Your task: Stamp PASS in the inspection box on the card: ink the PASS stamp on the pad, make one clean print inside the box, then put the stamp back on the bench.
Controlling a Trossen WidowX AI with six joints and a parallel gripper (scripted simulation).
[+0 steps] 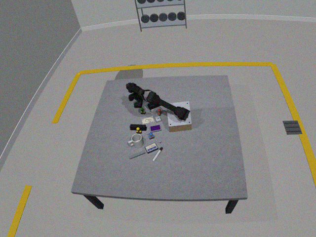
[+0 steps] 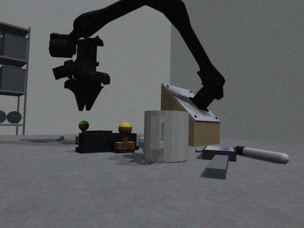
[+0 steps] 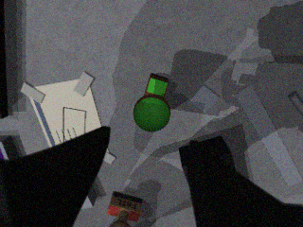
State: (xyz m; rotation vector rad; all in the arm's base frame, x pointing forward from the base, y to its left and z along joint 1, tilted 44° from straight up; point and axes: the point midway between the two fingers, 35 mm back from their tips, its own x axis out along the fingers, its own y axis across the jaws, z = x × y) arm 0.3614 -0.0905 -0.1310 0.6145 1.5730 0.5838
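Right now the green-knobbed stamp is 80 mm below my gripper tip. Round my gripper tip: red-knobbed stamp (150 mm behind, 20 mm to the left, 80 mm below); then cream card (50 mm behind, 90 mm to the left, 100 mm below); then black block (30 mm ahead, 170 mm to the left, 80 mm below).
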